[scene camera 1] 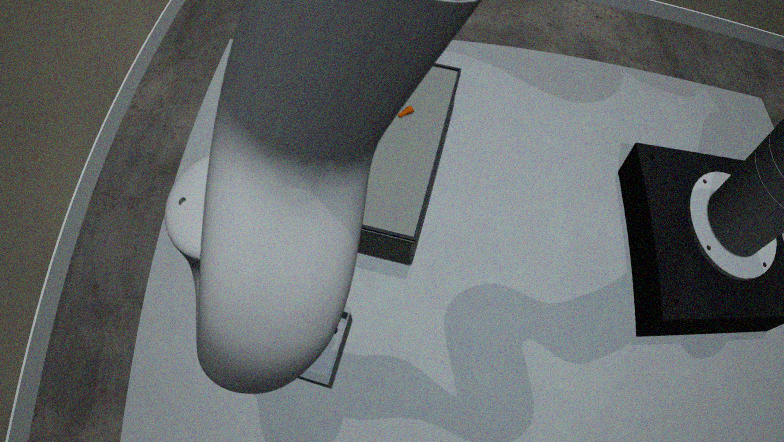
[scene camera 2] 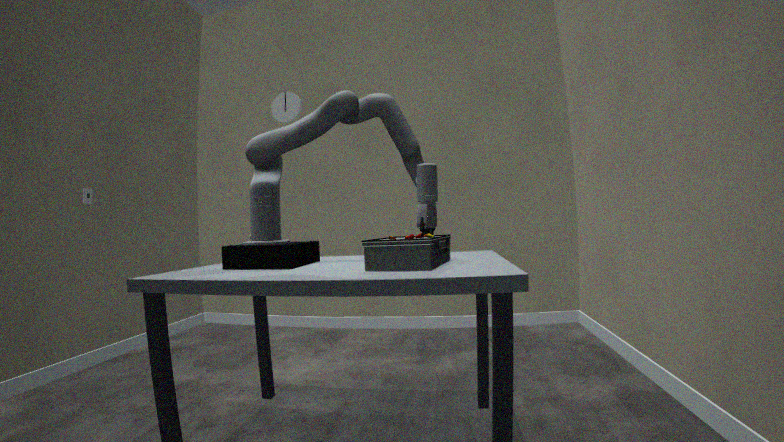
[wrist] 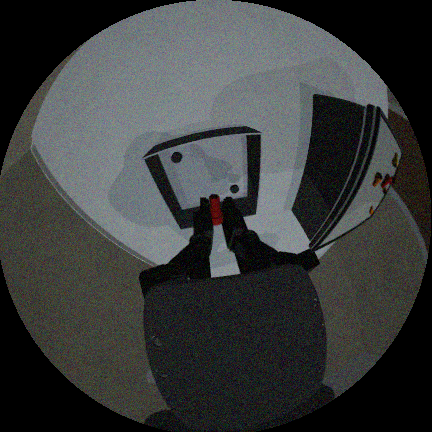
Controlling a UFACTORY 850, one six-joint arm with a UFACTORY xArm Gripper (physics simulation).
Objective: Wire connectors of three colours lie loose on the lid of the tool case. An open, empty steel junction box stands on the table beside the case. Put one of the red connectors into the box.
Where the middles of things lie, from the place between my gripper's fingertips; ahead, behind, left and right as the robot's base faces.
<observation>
Now: hand 30 mm above the steel junction box (wrist: pixel 226 161) and 10 mm short of it. From my hand the other things lie so: tool case (scene camera 2: pixel 419 254) (290 mm to the right, 20 mm ahead).
</observation>
